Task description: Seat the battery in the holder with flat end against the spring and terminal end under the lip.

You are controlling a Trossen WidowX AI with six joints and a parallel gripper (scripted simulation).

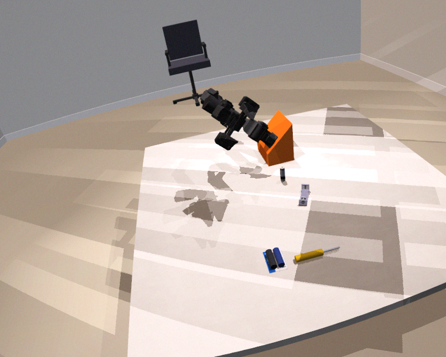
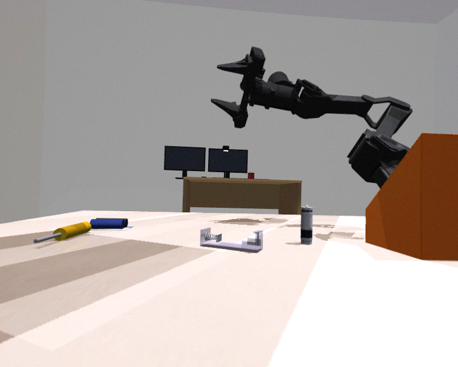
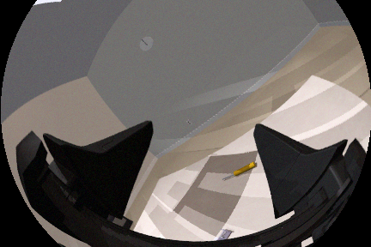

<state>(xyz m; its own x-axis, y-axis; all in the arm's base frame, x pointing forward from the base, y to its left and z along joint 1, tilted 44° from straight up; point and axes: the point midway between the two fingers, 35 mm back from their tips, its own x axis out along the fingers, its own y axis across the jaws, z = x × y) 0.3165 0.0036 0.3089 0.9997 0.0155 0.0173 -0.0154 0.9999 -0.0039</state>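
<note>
Now: the battery 32 cm below my gripper tip, 18 cm to the left of it and 16 cm behind it. The rest, counted from my gripper tip: yellow-handled screwdriver: 34 cm below, 27 cm ahead, 12 cm to the left.
</note>
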